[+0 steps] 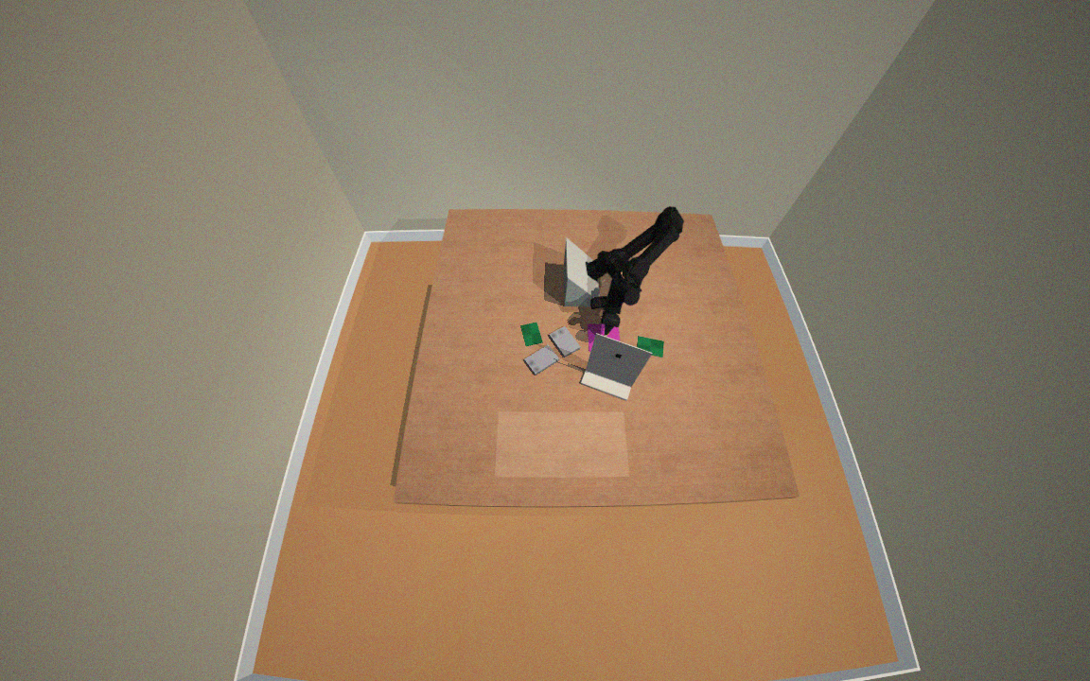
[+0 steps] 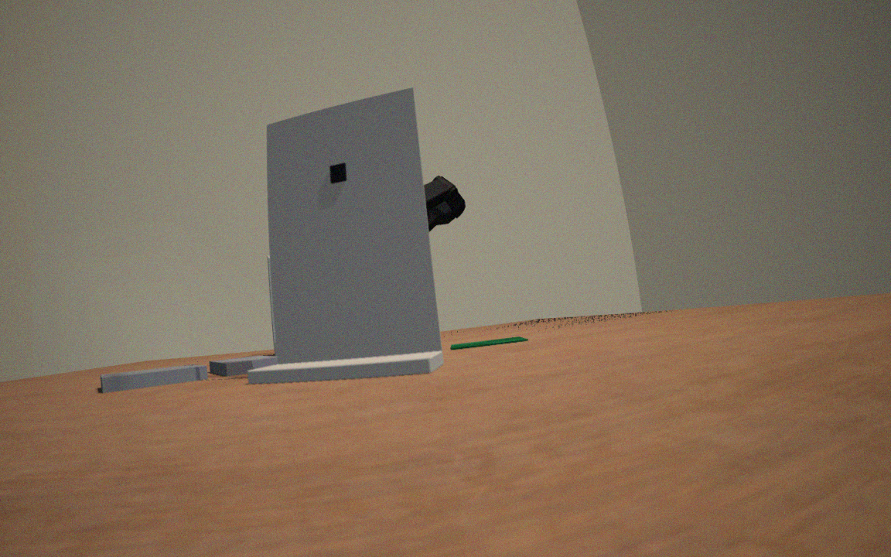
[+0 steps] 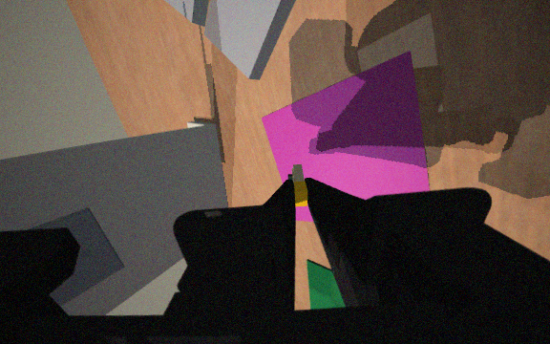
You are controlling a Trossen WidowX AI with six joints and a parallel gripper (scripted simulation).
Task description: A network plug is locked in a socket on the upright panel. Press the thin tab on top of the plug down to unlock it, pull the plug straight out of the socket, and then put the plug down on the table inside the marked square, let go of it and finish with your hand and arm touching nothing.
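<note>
The magenta marked square lies 1 cm behind my gripper tip and 4 cm below it. The rest, counted from my gripper tip: network plug: right at my gripper tip; then grey panel: 17 cm ahead, 1 cm to the right, 8 cm above.
</note>
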